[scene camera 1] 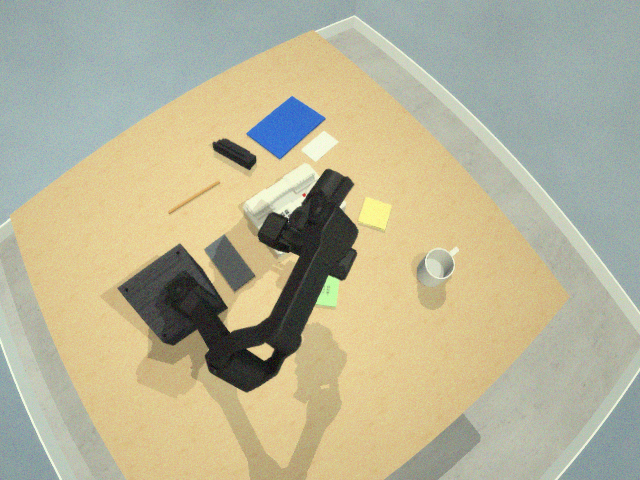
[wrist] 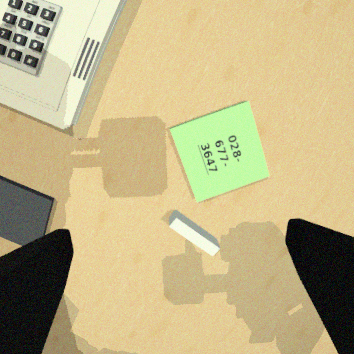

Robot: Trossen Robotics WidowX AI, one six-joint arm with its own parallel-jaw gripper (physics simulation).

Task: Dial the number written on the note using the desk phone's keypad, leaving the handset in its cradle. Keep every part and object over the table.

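Pixels of known places: gripper, fingertip midpoint: [wrist: 180,236]; arm's base, link origin: [scene camera 1: 182,288].
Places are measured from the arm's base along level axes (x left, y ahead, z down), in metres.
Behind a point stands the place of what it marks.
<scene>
The off-white desk phone [scene camera 1: 281,205] {x 0.071, y 0.325, z 0.111 m} [wrist: 82,25] {x -0.017, y 0.325, z 0.111 m} lies partly under the arm in the scene view. Its handset [scene camera 1: 287,189] {x 0.085, y 0.356, z 0.077 m} rests in the cradle. The keypad [wrist: 25,30] {x 0.028, y 0.305, z 0.107 m} shows at the upper left of the wrist view, its left edge cut off; in the scene view the arm covers most of it. The green note [scene camera 1: 329,292] {x -0.187, y 0.282, z 0.124 m} [wrist: 220,187] {x -0.186, y 0.242, z 0.123 m} lies on the table and reads 028-677-3647. My gripper [wrist: 180,236] {x -0.125, y 0.260, z -0.038 m} is open and empty, with its fingers wide apart at the lower edge of the wrist view. The note and phone lie ahead of the fingertips there. The arm hides the fingers in the scene view.
A white stick [wrist: 195,236] {x -0.183, y 0.189, z 0.113 m} lies near the note. A dark grey slab [scene camera 1: 230,263] {x 0.027, y 0.127, z 0.126 m} [wrist: 22,212] {x -0.011, y 0.134, z 0.126 m} lies near the arm base [scene camera 1: 149,294] {x 0.026, y -0.071, z -0.024 m}. Around the phone are a yellow pad [scene camera 1: 375,213] {x -0.095, y 0.513, z 0.123 m}, white paper [scene camera 1: 320,146] {x 0.168, y 0.532, z 0.132 m}, blue folder [scene camera 1: 285,127] {x 0.286, y 0.490, z 0.126 m}, black stapler-like object [scene camera 1: 234,153] {x 0.284, y 0.311, z 0.097 m}, pencil [scene camera 1: 194,197] {x 0.254, y 0.147, z 0.128 m} and mug [scene camera 1: 435,266] {x -0.308, y 0.545, z 0.125 m}.
</scene>
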